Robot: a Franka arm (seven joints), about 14 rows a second.
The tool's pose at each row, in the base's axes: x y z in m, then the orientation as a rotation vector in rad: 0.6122, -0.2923, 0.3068, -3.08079, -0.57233, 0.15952; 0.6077, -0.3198, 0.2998, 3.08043, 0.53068, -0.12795; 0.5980, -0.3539, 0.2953, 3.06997, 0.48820, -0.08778; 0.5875, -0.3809, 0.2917, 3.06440, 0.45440, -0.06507; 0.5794, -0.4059, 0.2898, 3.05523, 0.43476, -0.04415; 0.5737, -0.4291, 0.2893, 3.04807, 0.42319, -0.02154; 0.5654, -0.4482, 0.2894, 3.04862, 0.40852, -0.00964; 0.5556, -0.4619, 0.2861, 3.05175, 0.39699, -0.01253; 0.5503, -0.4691, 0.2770, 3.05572, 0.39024, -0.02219; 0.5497, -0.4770, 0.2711, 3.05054, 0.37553, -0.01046
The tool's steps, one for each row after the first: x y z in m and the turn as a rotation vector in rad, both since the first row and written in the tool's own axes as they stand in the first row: -0.0133, 0.0242, 0.0078, -0.01923, 0.01672, 0.02694; -0.0341, 0.0527, 0.0138, -0.04089, 0.03852, 0.05360; -0.0532, 0.0742, 0.0188, -0.05348, 0.05090, 0.07510; -0.0695, 0.0947, 0.0219, -0.06740, 0.06193, 0.08741; -0.0830, 0.1143, 0.0233, -0.07852, 0.07472, 0.09462; -0.0976, 0.1292, 0.0243, -0.08094, 0.08214, 0.10417; -0.1113, 0.1385, 0.0288, -0.07864, 0.08066, 0.11178; -0.1179, 0.1435, 0.0385, -0.07419, 0.07512, 0.11630; -0.1207, 0.1508, 0.0445, -0.08204, 0.08139, 0.12570
